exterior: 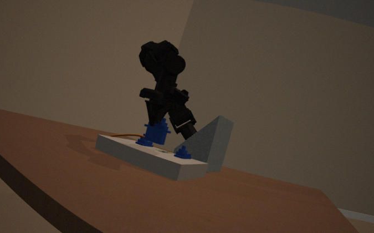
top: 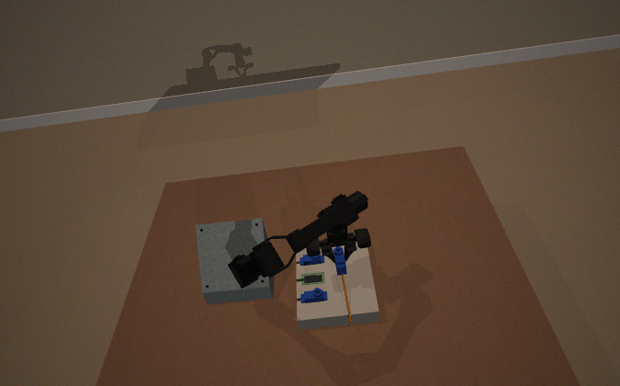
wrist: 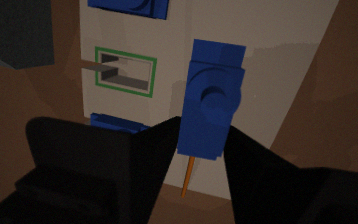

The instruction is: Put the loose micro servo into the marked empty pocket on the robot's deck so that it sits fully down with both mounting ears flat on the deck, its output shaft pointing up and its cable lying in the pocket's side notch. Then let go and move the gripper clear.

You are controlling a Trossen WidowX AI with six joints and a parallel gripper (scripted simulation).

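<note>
My gripper tip is now 20 mm short of the pale deck, 10 mm to the right of it and 100 mm above it.
</note>
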